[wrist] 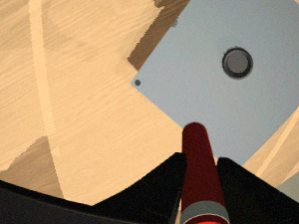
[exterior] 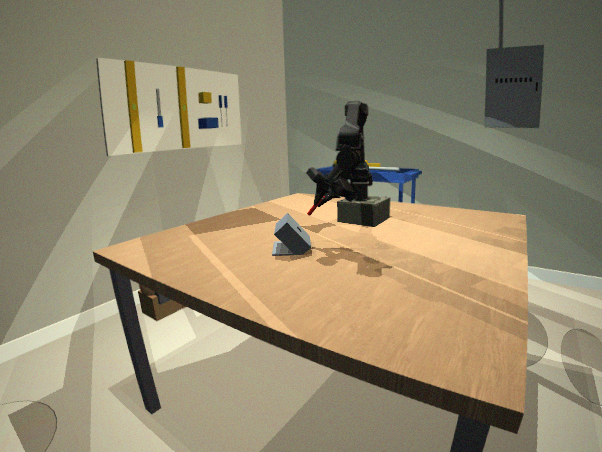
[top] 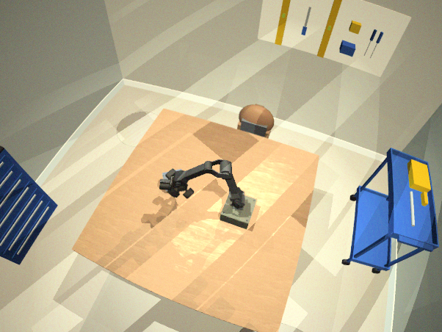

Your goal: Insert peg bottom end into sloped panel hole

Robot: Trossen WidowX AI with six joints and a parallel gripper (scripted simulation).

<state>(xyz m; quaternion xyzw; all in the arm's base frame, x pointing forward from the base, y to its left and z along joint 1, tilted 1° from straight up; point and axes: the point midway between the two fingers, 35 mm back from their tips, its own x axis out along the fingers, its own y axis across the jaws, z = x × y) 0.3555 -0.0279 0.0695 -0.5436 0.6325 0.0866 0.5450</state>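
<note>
Now: gripper tip 7 cm short of the sloped panel, 5 cm to the left of it and 9 cm above it. From my gripper tip the other things lie so: round red peg (1 cm to the left, 1 cm above).
</note>
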